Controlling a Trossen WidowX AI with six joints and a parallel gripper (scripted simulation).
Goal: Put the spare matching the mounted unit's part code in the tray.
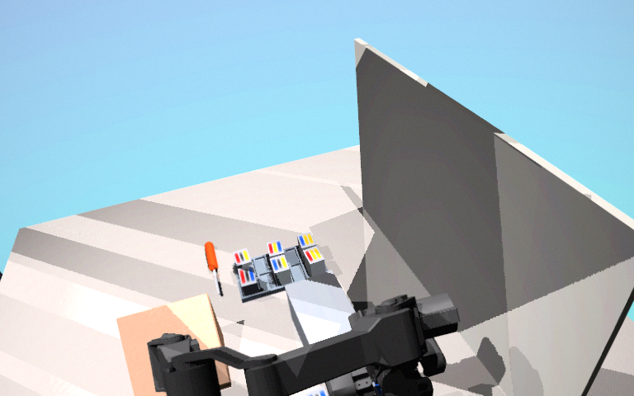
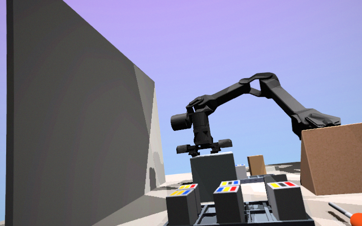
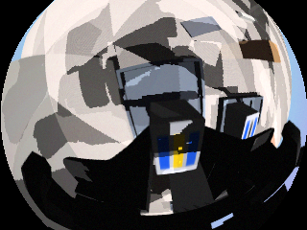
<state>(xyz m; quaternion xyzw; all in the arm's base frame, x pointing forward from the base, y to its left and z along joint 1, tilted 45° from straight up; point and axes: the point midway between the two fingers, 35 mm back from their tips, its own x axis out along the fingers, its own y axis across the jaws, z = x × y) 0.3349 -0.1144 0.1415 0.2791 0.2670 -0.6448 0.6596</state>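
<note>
My gripper tip is 3 cm above the blue-grey tray. Also, from my gripper tip: mounted unit: 5 cm behind, 18 cm to the left, 1 cm above; grey wall: 19 cm ahead, 19 cm to the left, 19 cm above.
</note>
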